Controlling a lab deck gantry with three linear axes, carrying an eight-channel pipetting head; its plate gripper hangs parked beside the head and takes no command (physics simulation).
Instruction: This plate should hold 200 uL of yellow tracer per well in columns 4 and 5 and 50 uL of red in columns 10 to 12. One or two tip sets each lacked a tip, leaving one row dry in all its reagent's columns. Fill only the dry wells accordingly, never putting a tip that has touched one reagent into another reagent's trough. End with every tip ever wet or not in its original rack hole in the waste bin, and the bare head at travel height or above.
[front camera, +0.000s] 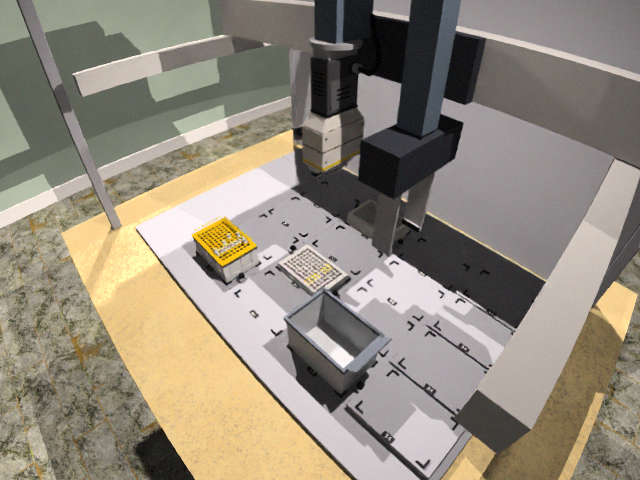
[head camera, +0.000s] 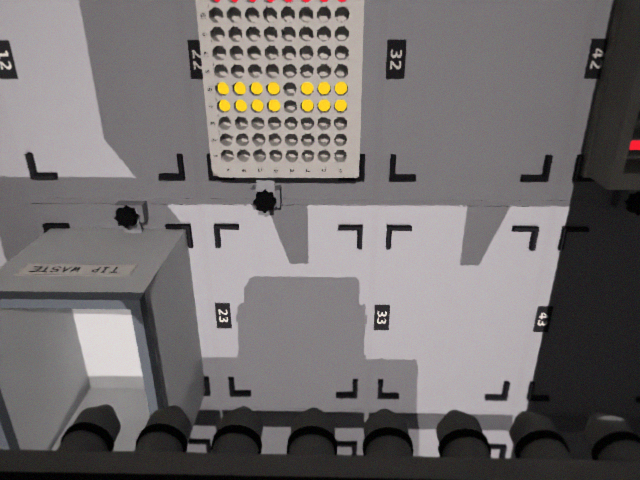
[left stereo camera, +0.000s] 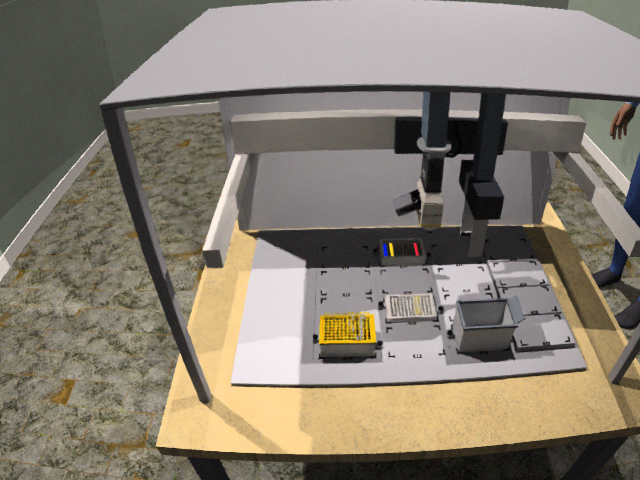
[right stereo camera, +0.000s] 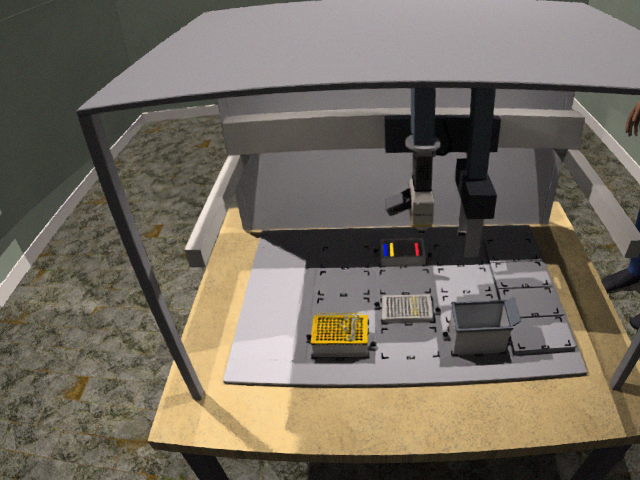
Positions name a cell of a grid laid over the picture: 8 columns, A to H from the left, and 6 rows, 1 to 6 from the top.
In view: a frame post (left stereo camera: B2).
The frame post shows as well in the right stereo camera view (right stereo camera: B2).
